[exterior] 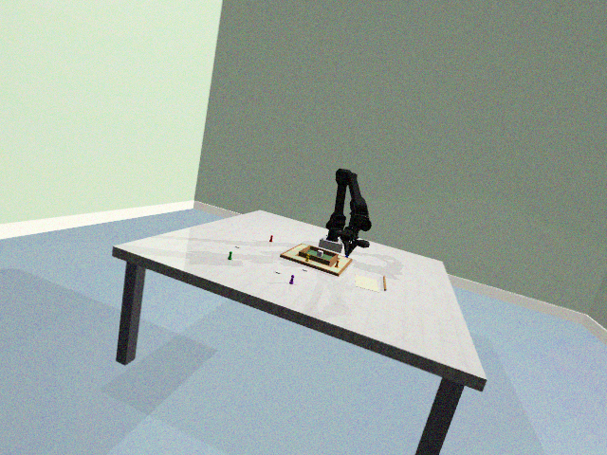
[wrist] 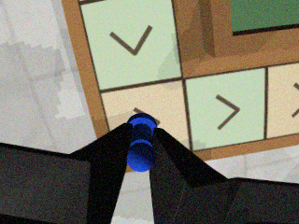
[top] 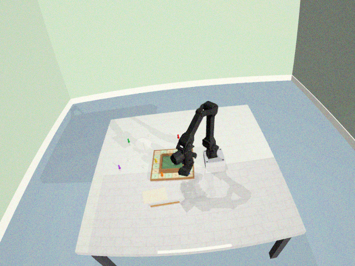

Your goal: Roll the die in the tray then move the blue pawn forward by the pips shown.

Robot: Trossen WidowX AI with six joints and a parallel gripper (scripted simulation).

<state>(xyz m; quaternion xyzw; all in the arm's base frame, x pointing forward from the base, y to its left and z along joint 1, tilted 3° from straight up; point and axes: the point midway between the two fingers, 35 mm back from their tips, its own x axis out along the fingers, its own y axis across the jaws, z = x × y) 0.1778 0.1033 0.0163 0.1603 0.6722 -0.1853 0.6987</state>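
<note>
Right now the white die is 13 cm to the right of my gripper tip, 8 cm ahead of it and 1 cm below it. The rest, counted from my gripper tip: orange pawn: 17 cm ahead, 3 cm to the right; blue pawn: 1 cm above; green tray: 13 cm to the right, 9 cm ahead, 3 cm below.
</note>
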